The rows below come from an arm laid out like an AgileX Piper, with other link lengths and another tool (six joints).
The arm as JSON. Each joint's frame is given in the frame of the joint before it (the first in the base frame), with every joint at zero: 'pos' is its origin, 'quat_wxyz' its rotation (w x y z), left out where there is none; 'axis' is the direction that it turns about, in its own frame. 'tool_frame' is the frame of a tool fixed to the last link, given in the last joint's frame.
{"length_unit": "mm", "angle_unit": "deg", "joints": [
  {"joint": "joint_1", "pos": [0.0, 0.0, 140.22], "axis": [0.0, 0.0, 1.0]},
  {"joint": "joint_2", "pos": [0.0, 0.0, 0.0], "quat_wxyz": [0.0, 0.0, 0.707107, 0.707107], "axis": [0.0, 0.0, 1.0]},
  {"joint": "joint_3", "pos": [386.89, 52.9, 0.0], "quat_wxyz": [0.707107, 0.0, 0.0, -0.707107], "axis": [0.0, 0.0, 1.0]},
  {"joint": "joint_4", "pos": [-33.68, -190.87, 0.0], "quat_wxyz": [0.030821, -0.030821, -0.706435, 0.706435], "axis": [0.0, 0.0, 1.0]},
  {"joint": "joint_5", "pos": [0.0, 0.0, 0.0], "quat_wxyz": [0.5, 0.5, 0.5, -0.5], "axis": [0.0, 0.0, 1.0]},
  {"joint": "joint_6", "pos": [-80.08, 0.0, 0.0], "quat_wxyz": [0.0, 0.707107, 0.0, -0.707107], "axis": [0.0, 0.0, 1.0]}
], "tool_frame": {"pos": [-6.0, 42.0, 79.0], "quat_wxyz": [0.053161, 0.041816, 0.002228, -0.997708]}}
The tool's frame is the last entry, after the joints.
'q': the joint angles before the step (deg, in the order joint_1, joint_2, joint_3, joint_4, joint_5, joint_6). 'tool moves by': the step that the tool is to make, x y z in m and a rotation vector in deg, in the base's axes. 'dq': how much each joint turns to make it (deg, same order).
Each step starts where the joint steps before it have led.
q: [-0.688 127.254 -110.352 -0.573 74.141 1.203]
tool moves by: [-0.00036 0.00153 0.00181 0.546 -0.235 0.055]
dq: [0.001 -0.230 0.001 0.573 0.000 -0.172]
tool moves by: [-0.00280 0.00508 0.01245 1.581 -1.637 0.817]
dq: [0.114 -1.604 0.000 1.719 -0.001 -1.031]
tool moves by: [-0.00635 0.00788 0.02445 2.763 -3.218 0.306]
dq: [0.000 -3.151 -0.002 2.922 0.002 -0.745]
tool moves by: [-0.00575 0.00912 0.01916 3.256 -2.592 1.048]
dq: [0.000 -2.406 0.001 3.552 -0.001 -1.432]
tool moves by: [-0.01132 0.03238 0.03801 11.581 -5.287 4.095]
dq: [0.057 -4.011 -0.001 12.777 0.001 -4.870]
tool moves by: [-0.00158 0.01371 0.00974 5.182 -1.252 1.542]
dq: [0.000 -0.516 0.002 5.673 -0.002 -1.778]
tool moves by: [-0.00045 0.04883 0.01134 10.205 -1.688 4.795]
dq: [3.323 0.515 0.116 10.943 -1.318 -2.750]
